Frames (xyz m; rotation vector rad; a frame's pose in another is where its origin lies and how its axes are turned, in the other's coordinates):
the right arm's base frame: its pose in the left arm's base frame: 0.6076 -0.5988 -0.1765 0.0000 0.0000 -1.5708
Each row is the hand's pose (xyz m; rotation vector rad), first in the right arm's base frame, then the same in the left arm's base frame.
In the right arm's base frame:
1: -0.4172 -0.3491 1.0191 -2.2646 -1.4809 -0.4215
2: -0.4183 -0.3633 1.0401 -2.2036 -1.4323 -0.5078
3: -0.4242 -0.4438 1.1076 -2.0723 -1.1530 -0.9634
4: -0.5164 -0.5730 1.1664 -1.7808 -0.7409 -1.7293
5: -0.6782 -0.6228 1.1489 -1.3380 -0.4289 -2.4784
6: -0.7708 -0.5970 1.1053 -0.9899 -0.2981 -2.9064
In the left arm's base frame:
1: 0.2585 -0.1816 0.8426 -2.9124 0.6094 -0.7629
2: 0.2443 -0.1805 0.8636 -2.8774 0.6104 -0.9032
3: 0.1638 -0.1746 0.9311 2.5960 -0.7399 1.3924
4: 0.0346 -0.0824 0.9899 1.7924 -0.7392 1.7498
5: -0.0152 0.0794 0.9724 1.0467 -0.5386 1.7169
6: 0.0106 0.1720 0.9288 0.6716 -0.3607 1.5611

